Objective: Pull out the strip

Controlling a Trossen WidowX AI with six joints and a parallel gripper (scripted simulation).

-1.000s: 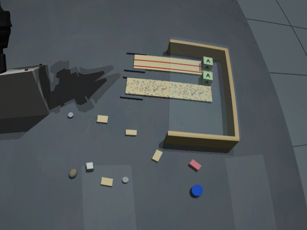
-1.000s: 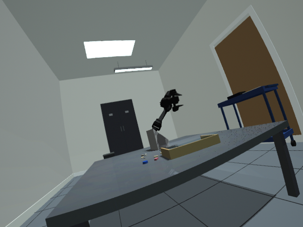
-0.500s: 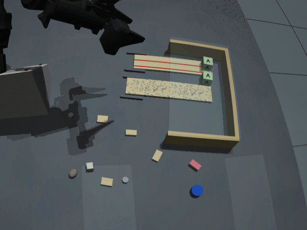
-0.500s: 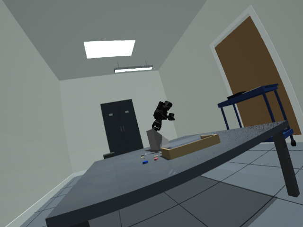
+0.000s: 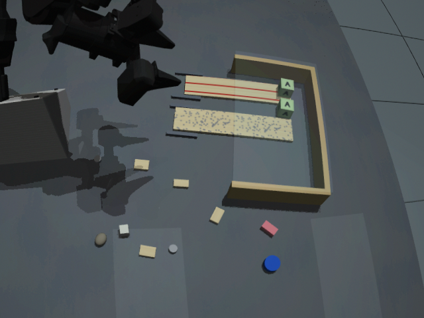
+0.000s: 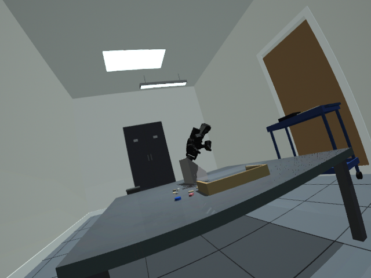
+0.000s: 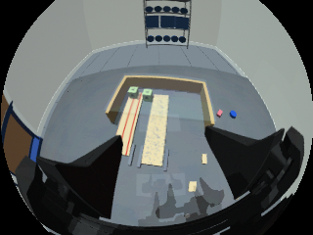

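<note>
Right now the speckled strip is 130 mm ahead of my gripper tip, 10 mm to the right of it and 200 mm below it. From my gripper tip the other things lie so: blue disc (120 mm ahead, 310 mm to the right, 190 mm below); then pink block (130 mm ahead, 240 mm to the right, 200 mm below); then white cube (130 mm behind, 200 mm to the right, 190 mm below).
</note>
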